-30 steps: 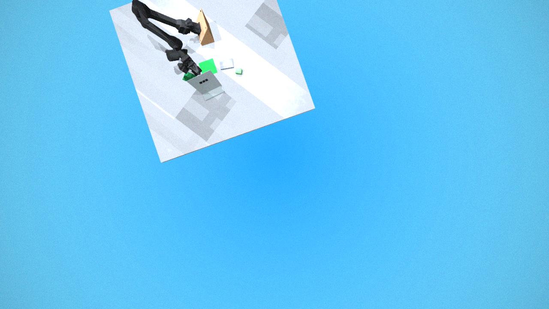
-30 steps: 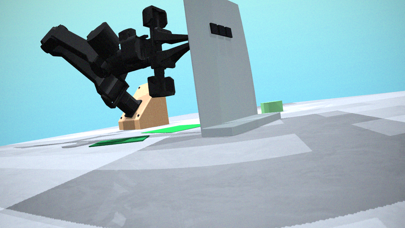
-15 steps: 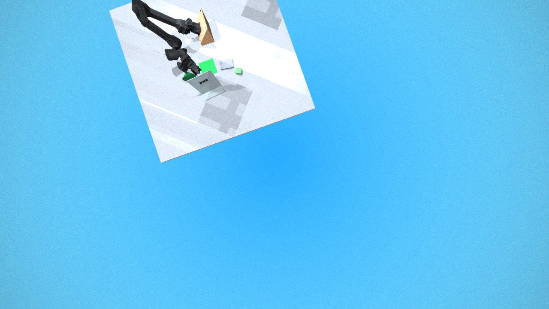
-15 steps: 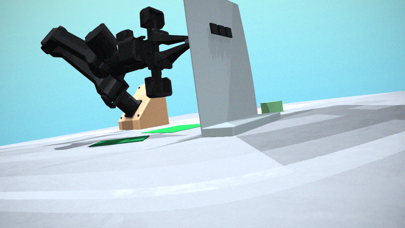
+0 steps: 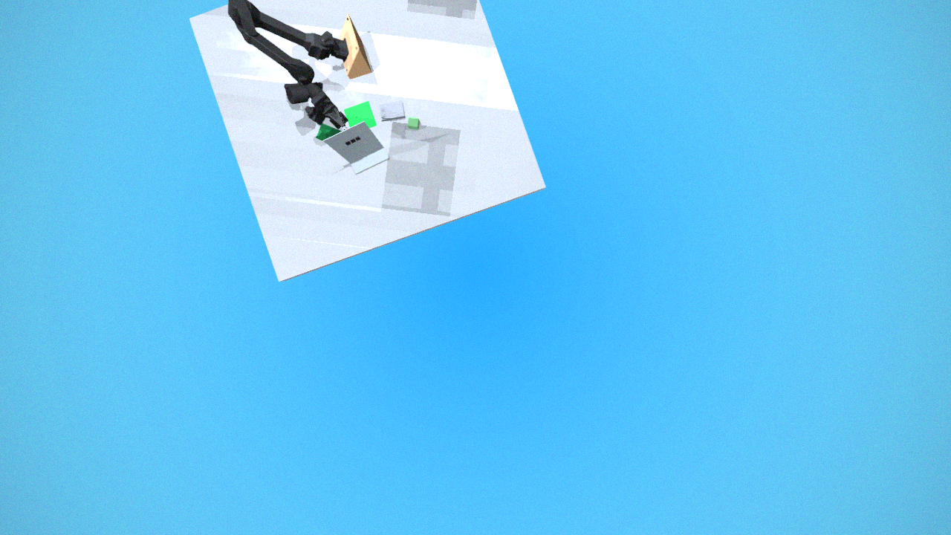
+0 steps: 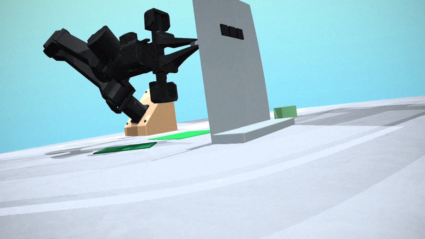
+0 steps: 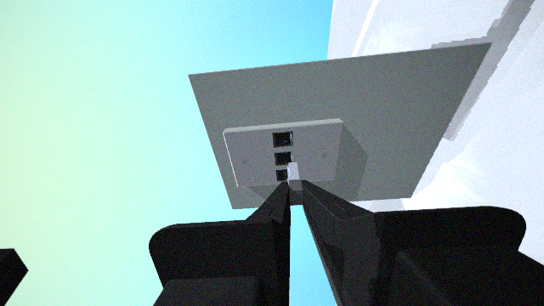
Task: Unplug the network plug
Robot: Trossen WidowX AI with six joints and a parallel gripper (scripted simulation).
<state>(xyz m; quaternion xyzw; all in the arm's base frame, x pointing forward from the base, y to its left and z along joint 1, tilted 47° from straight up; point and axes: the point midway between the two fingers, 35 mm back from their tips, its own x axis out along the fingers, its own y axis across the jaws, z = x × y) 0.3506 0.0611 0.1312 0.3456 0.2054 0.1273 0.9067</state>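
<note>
Now: the bright green marked square 16 cm below my gripper tip, 12 cm behind it and 2 cm to the left of it. Also, from my gripper tip: network plug (right at my gripper tip); then dark green flat patch (16 cm below, 13 cm to the right, 8 cm behind); then upright grey panel (7 cm ahead, 6 cm below, 2 cm to the left).
</note>
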